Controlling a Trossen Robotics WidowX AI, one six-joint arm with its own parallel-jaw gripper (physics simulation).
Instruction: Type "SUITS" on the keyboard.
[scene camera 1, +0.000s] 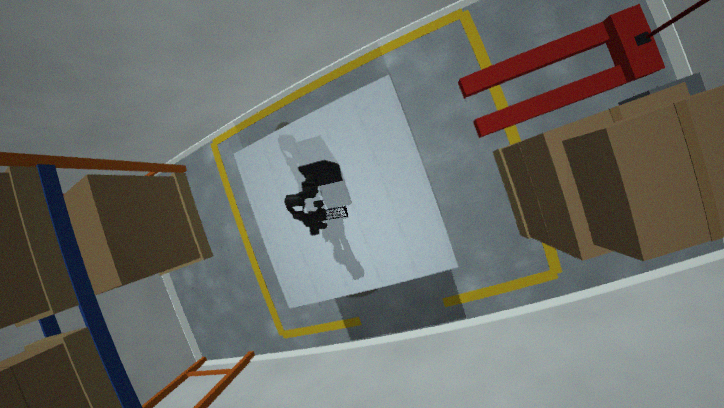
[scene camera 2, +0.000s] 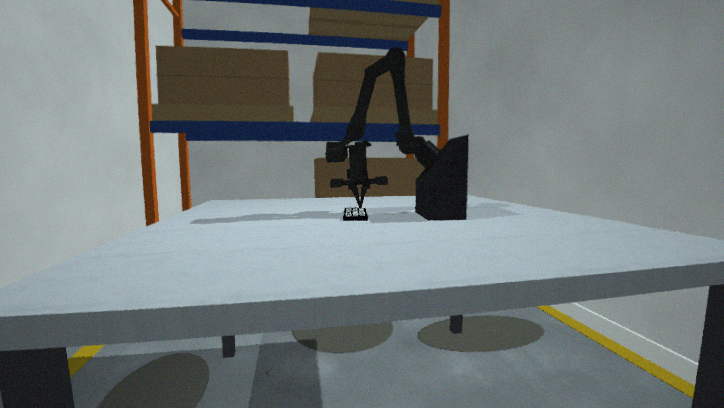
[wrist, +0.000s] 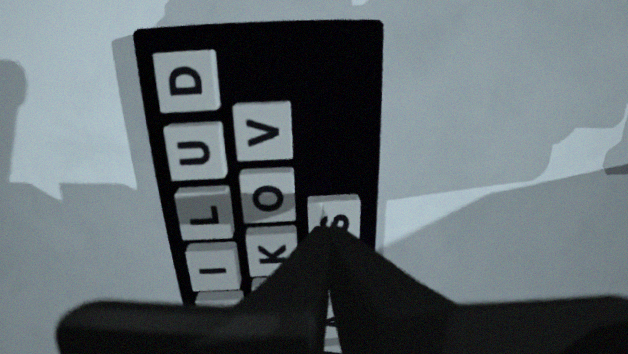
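Observation:
The small black keyboard lies on the table with white letter keys. In the wrist view the S key is in the right column, the U key is second from the top in the left column, and the I key is lower in that column. No T key can be made out. My gripper is shut and empty, pointing down. Its fingertips cover the lower part of the S key, at or very close above it; contact cannot be told. The fingers hide the keys below.
The D key, L key, V key, O key and K key show around the fingers. The keyboard rests on the pale table. The black arm base stands beside it.

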